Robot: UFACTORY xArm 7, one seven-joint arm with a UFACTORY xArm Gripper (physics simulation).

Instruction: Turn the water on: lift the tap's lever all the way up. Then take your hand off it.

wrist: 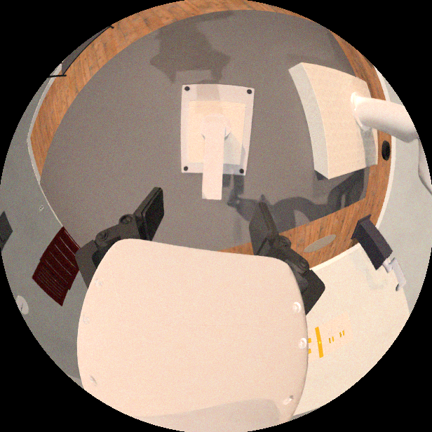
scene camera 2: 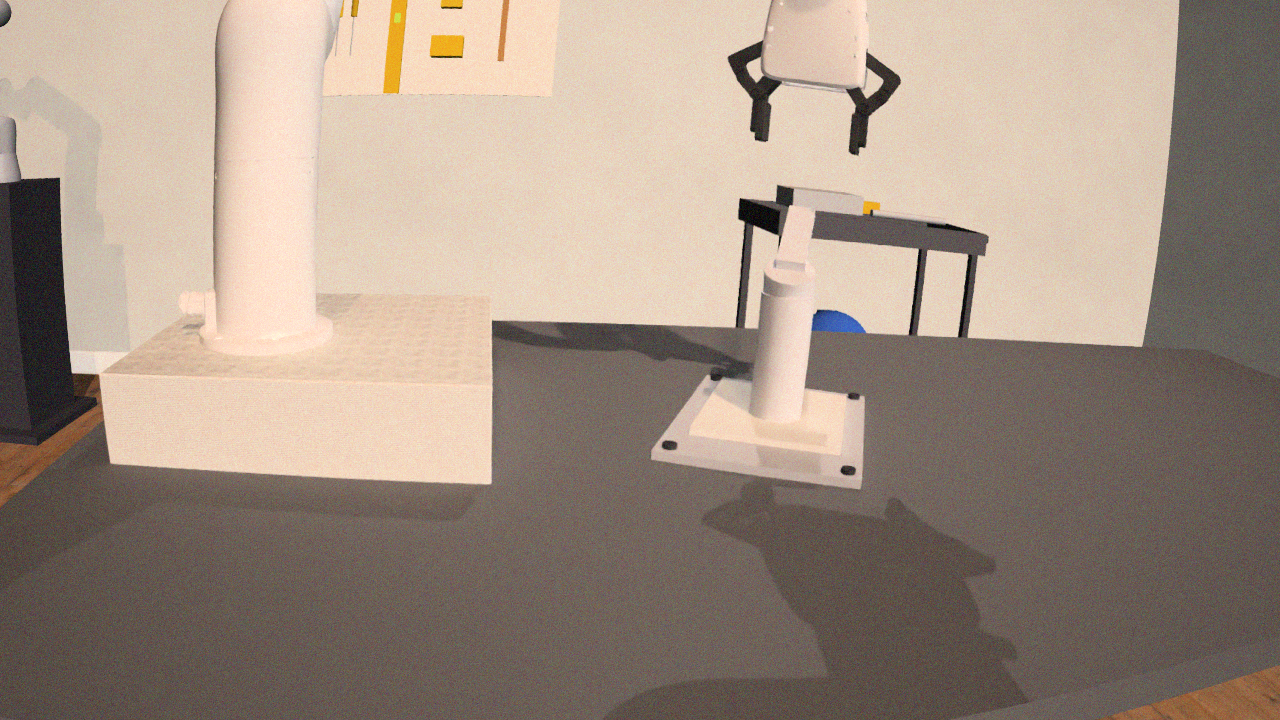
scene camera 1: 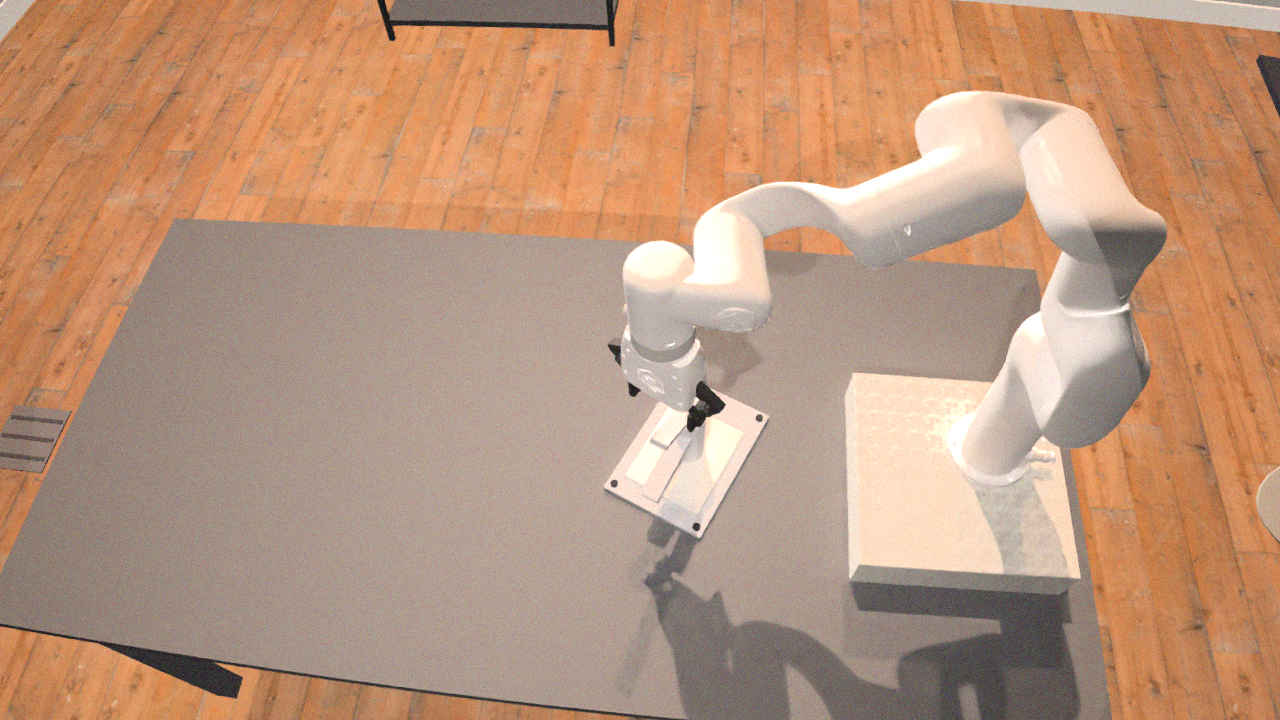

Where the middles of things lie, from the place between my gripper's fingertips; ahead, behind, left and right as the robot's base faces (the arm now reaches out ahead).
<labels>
I see my gripper 20 mm past the flat lever (scene camera 2: 790, 276), 30 mm to the left of it and 100 mm above it. The rest, counted from my hand: square base plate (scene camera 2: 676, 445) (30 mm behind, 60 mm to the right, 250 mm below).
</labels>
